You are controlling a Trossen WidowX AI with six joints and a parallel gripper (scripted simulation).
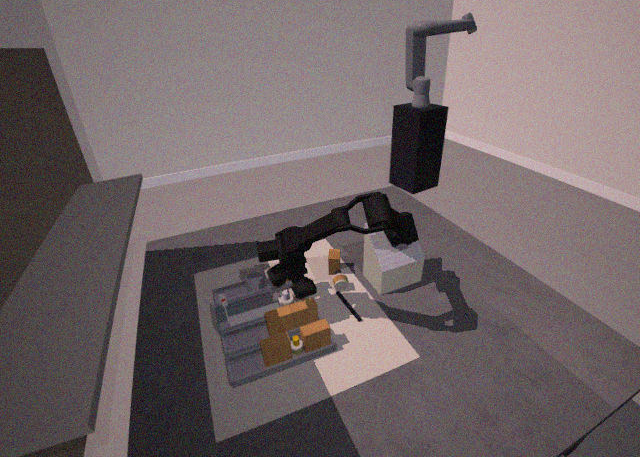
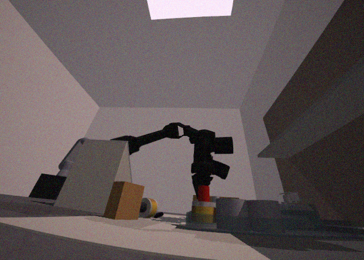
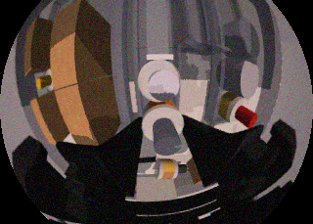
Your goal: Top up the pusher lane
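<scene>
My gripper tip is now 12 cm past the black rod, 10 cm to the right of it and 4 cm above it. From my gripper tip the other things lie so: grey pusher lane (14 cm ahead, 4 cm to the right, 2 cm below).
</scene>
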